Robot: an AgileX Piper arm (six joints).
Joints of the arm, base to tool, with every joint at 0 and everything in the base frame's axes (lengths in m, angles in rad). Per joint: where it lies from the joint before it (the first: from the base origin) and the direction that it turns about. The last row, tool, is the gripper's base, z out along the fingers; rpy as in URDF.
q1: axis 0 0 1 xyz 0.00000 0.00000 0.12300
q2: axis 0 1 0 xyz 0.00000 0.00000 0.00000
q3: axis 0 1 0 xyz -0.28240 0.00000 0.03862
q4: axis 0.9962 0 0.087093 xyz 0.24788 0.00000 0.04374
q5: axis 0 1 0 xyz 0.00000 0.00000 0.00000
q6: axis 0.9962 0 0.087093 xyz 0.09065 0.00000 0.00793
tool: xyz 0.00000 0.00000 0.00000 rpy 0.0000 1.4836 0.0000
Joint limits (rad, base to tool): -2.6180..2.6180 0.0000..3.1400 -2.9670..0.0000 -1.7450..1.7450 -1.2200..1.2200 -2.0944..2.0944
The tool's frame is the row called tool.
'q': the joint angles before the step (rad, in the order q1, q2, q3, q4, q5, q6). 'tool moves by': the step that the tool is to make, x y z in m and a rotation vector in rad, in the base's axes. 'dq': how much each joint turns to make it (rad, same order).
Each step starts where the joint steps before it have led.
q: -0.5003, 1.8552, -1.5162, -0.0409, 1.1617, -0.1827
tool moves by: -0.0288, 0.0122, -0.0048, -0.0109, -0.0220, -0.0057
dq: -0.0094, -0.1125, 0.1798, 0.0001, -0.0918, -0.0001
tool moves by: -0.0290, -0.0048, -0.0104, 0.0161, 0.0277, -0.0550
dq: -0.0563, -0.0568, 0.1160, -0.0008, -0.0271, 0.0000
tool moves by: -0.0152, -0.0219, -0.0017, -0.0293, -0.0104, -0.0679
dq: -0.0773, -0.0047, 0.0149, -0.0203, -0.0355, -0.0001
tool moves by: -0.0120, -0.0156, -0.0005, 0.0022, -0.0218, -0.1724
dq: -0.0589, 0.0000, 0.0028, -0.0069, -0.0120, 0.1190
